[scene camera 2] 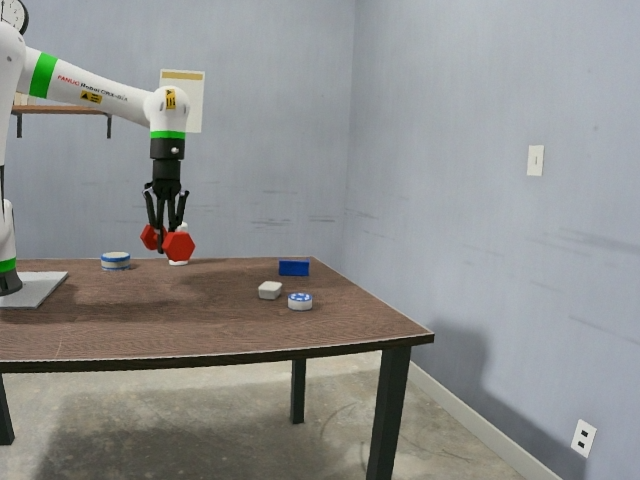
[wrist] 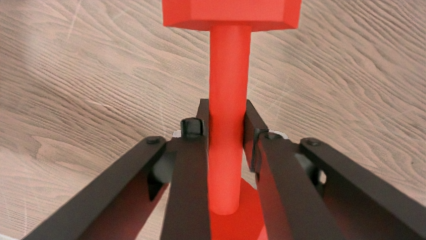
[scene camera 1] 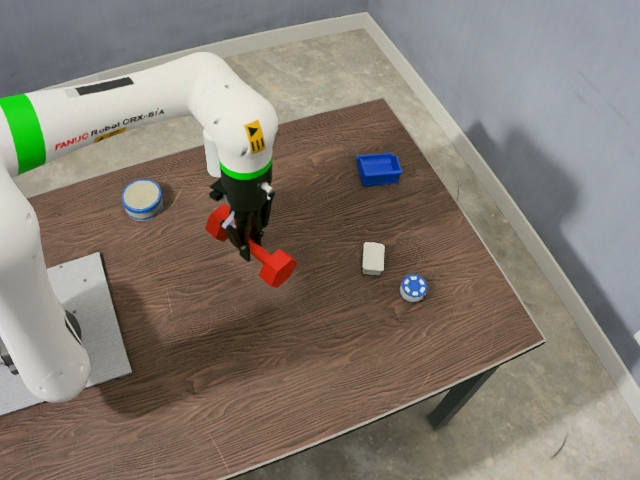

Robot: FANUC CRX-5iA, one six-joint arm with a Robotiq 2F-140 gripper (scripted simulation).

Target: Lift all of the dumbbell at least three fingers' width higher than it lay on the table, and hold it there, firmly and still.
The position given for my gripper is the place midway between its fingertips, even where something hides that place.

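Observation:
There's a red dumbbell here, and you'd find the dumbbell (scene camera 1: 277,268), (scene camera 2: 178,246) and also (wrist: 233,201). Then my gripper (scene camera 2: 166,252), (wrist: 224,114) and (scene camera 1: 250,253) is in sight too. There's a blue bin (scene camera 1: 384,164) as well, but in the wrist view the bin is out of frame.

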